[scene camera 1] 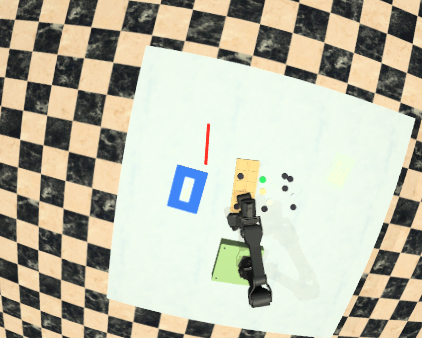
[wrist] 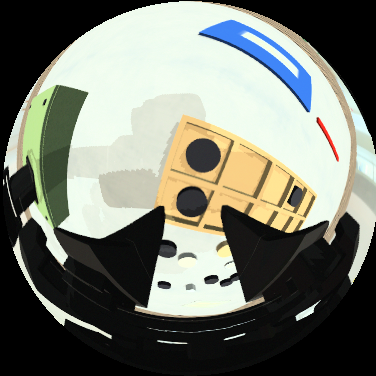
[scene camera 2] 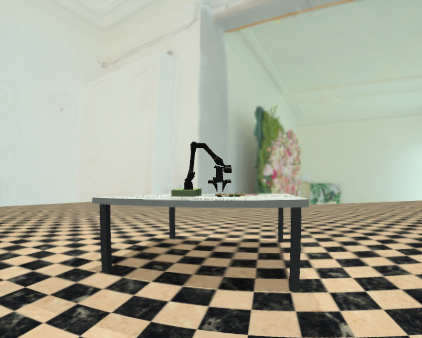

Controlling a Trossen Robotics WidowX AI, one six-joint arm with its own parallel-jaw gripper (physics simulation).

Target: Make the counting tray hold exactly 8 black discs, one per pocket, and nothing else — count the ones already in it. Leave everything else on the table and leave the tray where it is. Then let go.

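Note:
The tan counting tray (scene camera 1: 251, 167) (scene camera 2: 235, 194) (wrist: 245, 172) has pockets in two rows. Three black discs show in it: one disc (wrist: 203, 155) in a corner pocket, one disc (wrist: 191, 201) in the pocket beside it at the same end, and one disc (scene camera 1: 240, 176) (wrist: 296, 196) towards the far end. My gripper (scene camera 1: 244, 198) (scene camera 2: 219, 190) (wrist: 192, 210) is part open, empty, just above the tray's near end; the second disc lies between and below its fingertips in the wrist view. Several loose black discs (scene camera 1: 285, 188) (wrist: 167, 248) lie right of the tray. The fingers hide some pockets.
Green disc (scene camera 1: 262, 179), yellow disc (scene camera 1: 263, 191) (wrist: 223, 250) and cream disc (scene camera 1: 270, 202) (wrist: 187, 260) lie beside the tray. Blue frame (scene camera 1: 172, 192) (wrist: 220, 31) and red stick (scene camera 1: 207, 144) (wrist: 327, 139) lie left. A pale yellow patch (scene camera 1: 340, 171) lies far right. Green base block (scene camera 1: 227, 265) (wrist: 42, 130) is near the arm.

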